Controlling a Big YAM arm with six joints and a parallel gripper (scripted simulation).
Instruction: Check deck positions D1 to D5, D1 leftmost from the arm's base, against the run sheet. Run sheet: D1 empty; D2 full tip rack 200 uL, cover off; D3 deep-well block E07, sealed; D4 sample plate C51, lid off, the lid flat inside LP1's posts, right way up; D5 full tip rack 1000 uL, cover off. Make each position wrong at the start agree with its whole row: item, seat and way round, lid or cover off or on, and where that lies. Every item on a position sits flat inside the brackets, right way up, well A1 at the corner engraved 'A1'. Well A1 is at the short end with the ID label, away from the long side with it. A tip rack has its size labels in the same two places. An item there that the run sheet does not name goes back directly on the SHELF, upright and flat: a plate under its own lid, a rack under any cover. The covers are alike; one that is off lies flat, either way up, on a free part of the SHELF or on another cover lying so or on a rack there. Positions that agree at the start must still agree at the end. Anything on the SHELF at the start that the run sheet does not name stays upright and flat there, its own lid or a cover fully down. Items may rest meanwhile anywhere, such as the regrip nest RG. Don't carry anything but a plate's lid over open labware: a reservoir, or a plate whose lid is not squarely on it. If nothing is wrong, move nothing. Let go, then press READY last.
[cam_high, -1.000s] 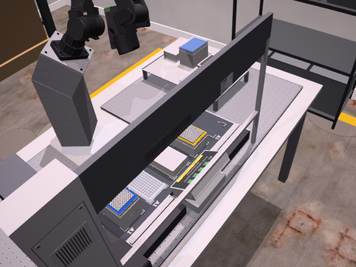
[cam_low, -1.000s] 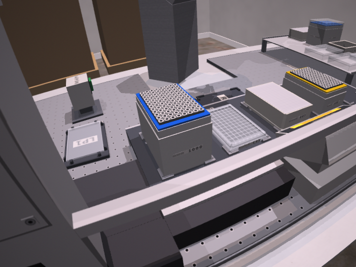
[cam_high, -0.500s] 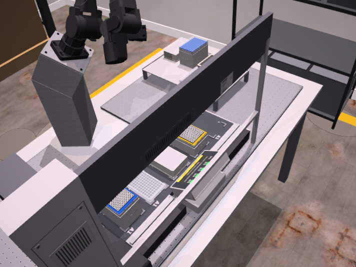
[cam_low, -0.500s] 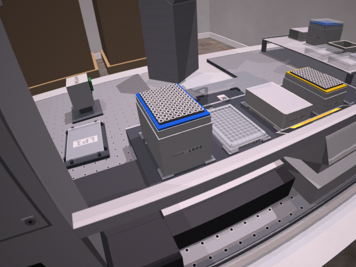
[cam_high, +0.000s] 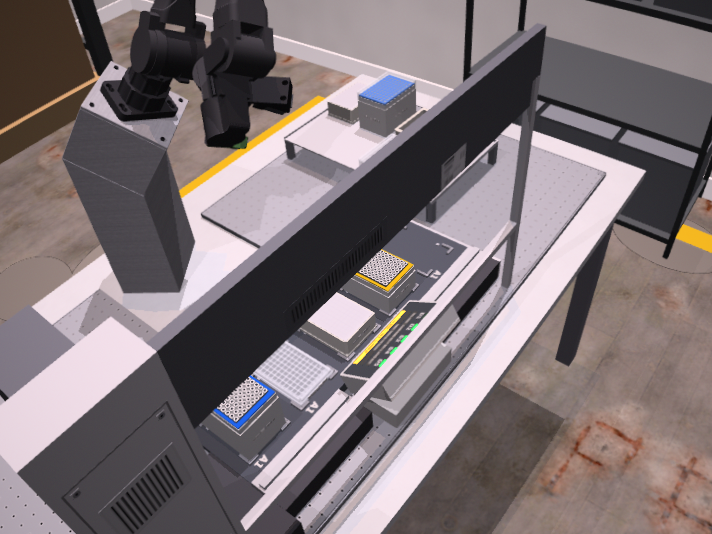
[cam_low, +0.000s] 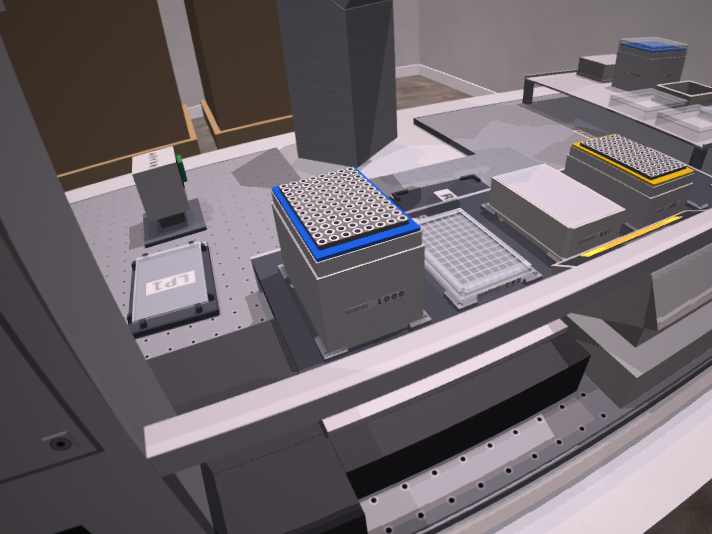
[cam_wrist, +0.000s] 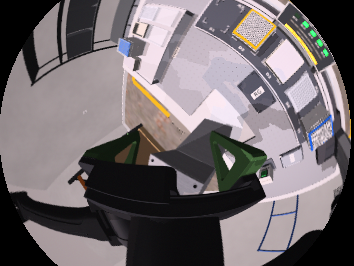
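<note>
The blue tip rack is 31 cm ahead of my hand, 24 cm to the right of it and 26 cm below it. Round my hand: sample plate: 27 cm ahead, 13 cm to the right, 32 cm below; sealed deep-well block: 24 cm ahead, 1 cm to the right, 31 cm below; yellow tip rack: 22 cm ahead, 12 cm to the left, 28 cm below.
</note>
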